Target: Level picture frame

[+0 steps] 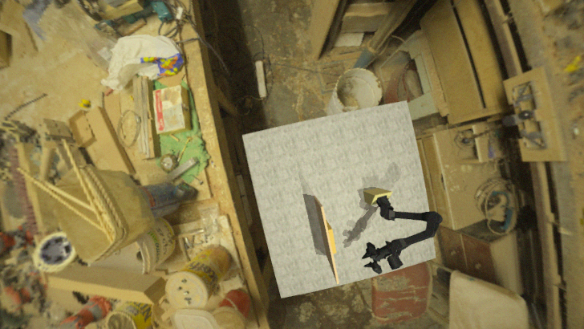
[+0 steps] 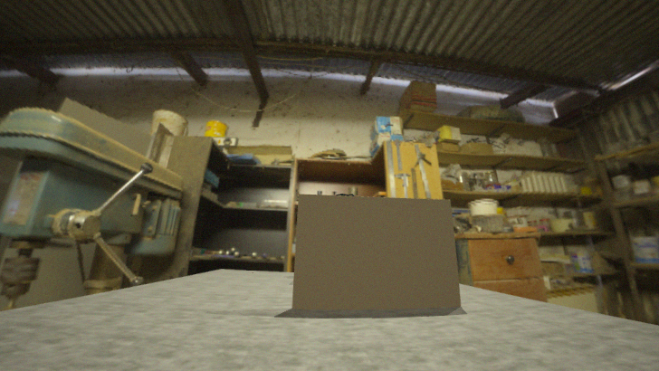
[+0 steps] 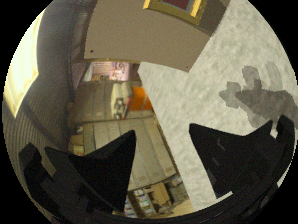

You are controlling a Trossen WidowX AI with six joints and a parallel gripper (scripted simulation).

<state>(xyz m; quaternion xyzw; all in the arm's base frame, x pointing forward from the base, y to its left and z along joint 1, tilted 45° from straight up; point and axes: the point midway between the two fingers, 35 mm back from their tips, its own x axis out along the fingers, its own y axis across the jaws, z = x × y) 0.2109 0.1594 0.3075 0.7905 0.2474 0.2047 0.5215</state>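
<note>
Right now the picture frame is 17 cm ahead of my gripper tip, 22 cm to the right of it and 4 cm below it. Round my gripper tip: tan wall panel: 18 cm ahead, 23 cm to the right, 5 cm below.
</note>
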